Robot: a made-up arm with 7 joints.
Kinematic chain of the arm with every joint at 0, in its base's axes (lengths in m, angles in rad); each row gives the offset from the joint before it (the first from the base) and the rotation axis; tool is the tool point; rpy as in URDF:
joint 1: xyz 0 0 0.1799 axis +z
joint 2: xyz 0 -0.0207 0.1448 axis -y
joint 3: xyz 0 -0.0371 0.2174 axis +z
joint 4: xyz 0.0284 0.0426 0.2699 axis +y
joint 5: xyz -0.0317 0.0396 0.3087 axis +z
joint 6: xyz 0 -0.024 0.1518 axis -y
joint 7: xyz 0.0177 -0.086 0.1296 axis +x
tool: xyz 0 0 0 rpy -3.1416 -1.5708 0
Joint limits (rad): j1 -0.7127..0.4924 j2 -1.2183..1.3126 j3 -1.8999..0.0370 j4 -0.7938..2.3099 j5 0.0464..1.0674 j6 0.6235..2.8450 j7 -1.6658..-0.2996
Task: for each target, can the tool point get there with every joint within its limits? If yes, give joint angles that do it. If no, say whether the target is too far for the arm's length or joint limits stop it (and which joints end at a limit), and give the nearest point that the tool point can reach.
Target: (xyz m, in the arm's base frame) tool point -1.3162 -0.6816 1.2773
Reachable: no: too far | nearest point -0.8054 -0.4171 0.9076 | short by 0.684 m
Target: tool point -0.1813 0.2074 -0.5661
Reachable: no: joint limits stop it (at a limit: joint 1, joint 2, joint 3, joint 4, joint 5, joint 6) | nearest point 0.2232 0.0444 -0.0546 | short by 0.672 m
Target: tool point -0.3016 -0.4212 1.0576
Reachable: yes | joints -0.4367 0.0355 -1.5503 1.2156 0.5369 1.5442 -1.1355
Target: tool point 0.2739 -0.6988 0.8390
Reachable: yes | joints -0.5392 -0.6219 -0.9458 1.0365 0.8559 1.4894 -1.4348
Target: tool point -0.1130 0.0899 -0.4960
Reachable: no: joint limits stop it (at a limit: joint 1, joint 2, joint 3, joint 4, joint 5, joint 6) | nearest point 0.2232 0.0444 -0.0546 | short by 0.557 m
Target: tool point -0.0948 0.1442 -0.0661
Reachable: no: joint limits stop it (at a limit: joint 1, joint 2, joint 3, joint 4, joint 5, joint 6) | nearest point 0.2232 0.0444 -0.0546 | short by 0.334 m
